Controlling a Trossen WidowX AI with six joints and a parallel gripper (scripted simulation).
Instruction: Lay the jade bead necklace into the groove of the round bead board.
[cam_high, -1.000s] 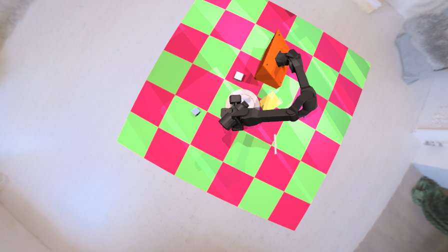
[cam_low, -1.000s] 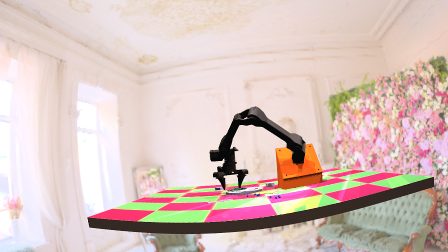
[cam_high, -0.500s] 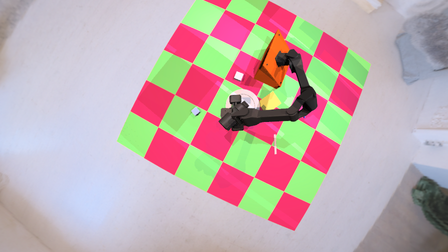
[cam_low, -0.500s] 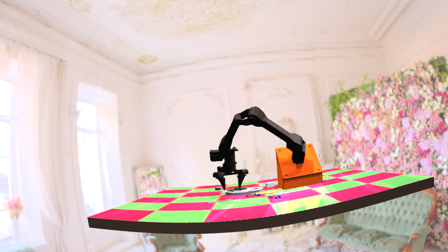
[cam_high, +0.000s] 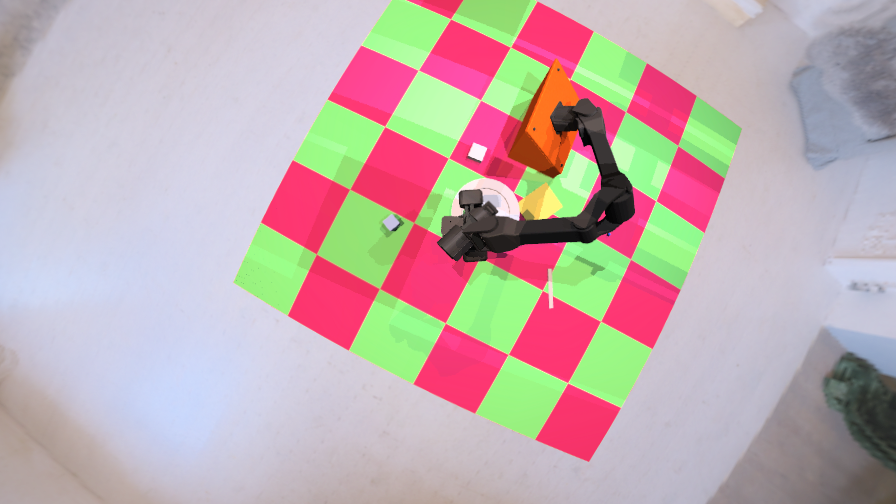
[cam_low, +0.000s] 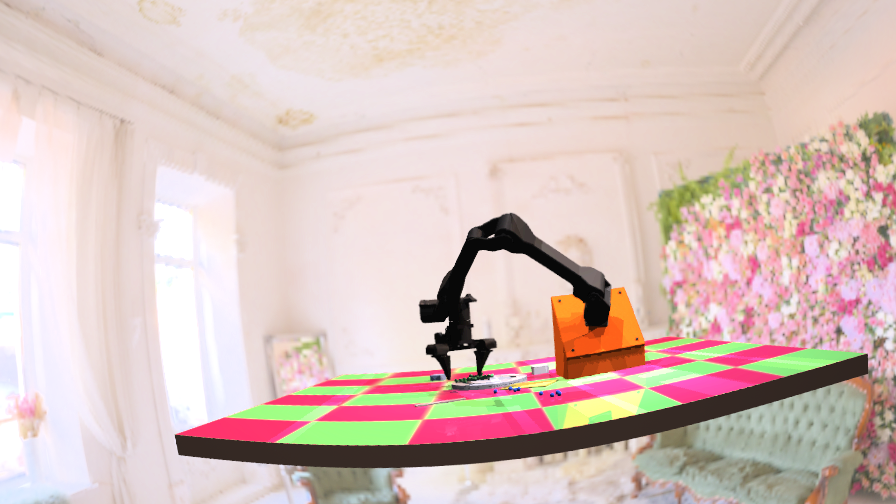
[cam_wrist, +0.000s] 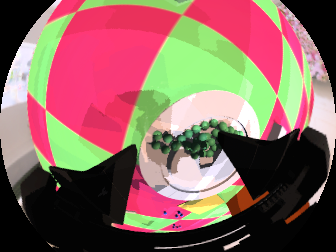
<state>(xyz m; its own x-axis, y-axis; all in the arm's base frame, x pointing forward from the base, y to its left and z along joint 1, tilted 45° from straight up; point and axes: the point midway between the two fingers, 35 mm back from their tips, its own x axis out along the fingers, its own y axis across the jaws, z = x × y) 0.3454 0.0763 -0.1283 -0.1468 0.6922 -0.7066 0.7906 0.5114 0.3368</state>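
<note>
My gripper tip is now 70 mm past the round bead board, 10 mm to the right of it and 10 mm above it. Round my gripper tip: pale blue cube 110 mm ahead, 200 mm to the right, 10 mm below; then white cube 200 mm behind, 100 mm to the right, 10 mm below; then yellow patch 180 mm behind, 140 mm to the left, 20 mm below.
</note>
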